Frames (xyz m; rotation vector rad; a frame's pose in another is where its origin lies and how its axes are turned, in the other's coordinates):
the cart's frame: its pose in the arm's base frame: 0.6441 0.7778 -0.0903 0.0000 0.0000 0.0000
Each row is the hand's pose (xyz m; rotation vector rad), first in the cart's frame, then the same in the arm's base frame.
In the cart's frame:
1: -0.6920 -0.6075 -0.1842 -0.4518 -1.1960 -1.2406
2: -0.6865 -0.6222 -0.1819 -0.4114 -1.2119 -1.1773
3: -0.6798 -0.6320 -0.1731 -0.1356 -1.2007 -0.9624
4: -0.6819 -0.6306 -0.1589 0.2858 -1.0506 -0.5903
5: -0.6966 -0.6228 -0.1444 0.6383 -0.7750 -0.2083
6: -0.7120 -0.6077 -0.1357 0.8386 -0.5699 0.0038
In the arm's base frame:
1: -0.0479 0.1703 -0.2745 -0.4518 -1.1960 -1.2406
2: -0.0424 0.1556 -0.2722 -0.4114 -1.2119 -1.1773
3: -0.0357 0.1458 -0.2634 -0.1356 -1.2007 -0.9624
4: -0.0378 0.1472 -0.2492 0.2858 -1.0506 -0.5903
5: -0.0525 0.1550 -0.2347 0.6383 -0.7750 -0.2083
6: -0.0679 0.1701 -0.2260 0.8386 -0.5699 0.0038

